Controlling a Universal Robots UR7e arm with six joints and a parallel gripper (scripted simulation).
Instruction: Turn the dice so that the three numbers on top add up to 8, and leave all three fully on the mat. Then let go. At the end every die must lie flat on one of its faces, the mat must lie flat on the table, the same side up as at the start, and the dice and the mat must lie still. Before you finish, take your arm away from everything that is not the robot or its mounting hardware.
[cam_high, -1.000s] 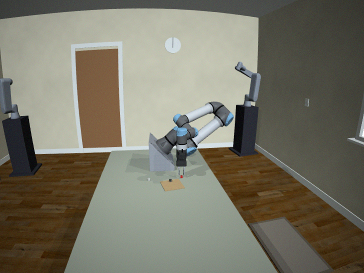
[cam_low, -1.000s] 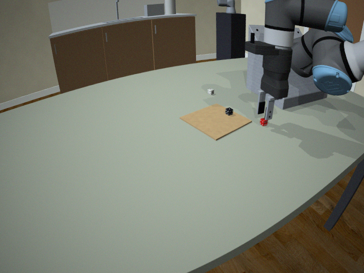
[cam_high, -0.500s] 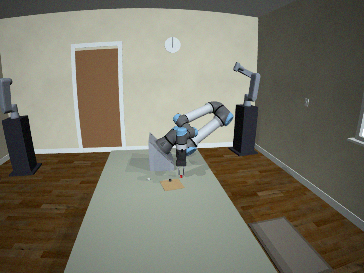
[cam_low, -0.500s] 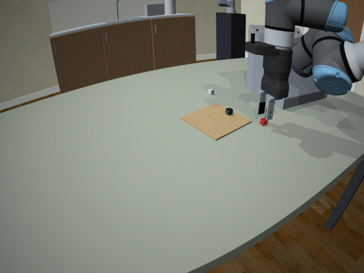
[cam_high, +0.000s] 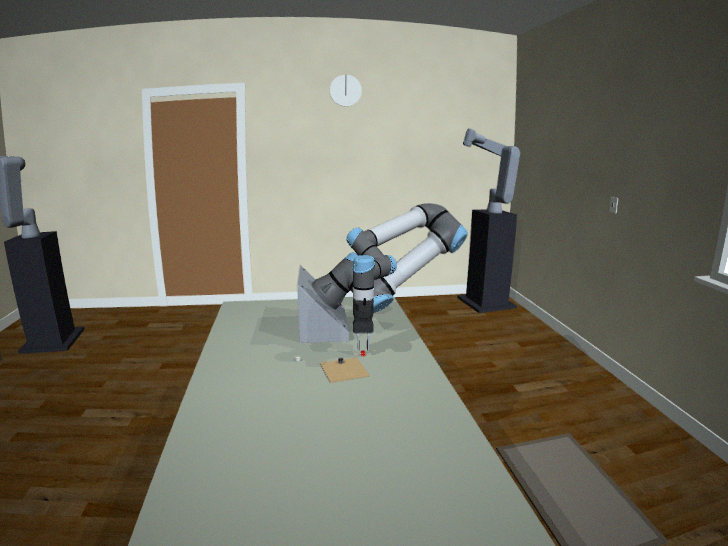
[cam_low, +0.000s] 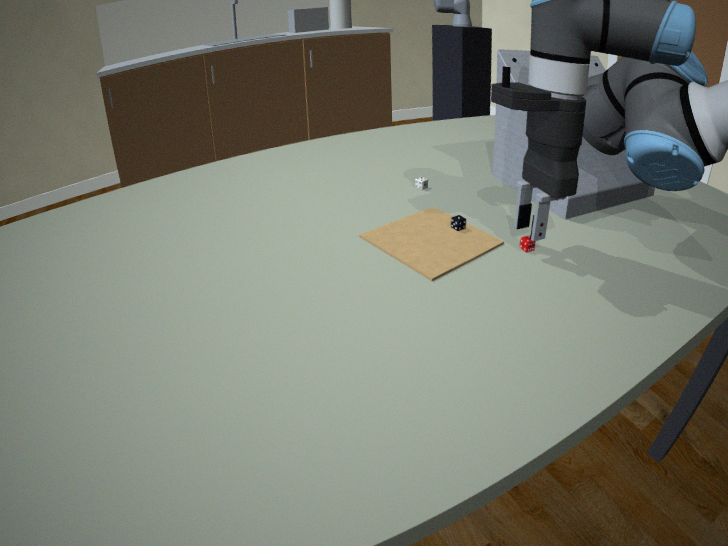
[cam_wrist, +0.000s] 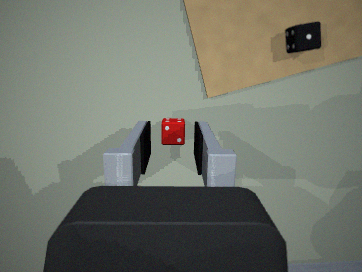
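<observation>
The red die lies 3 cm below my hand. From my hand the other things lie so: tan mat: 10 cm to the right, 9 cm ahead, 4 cm below; then white die: 24 cm to the right, 3 cm below, 2 cm behind.
</observation>
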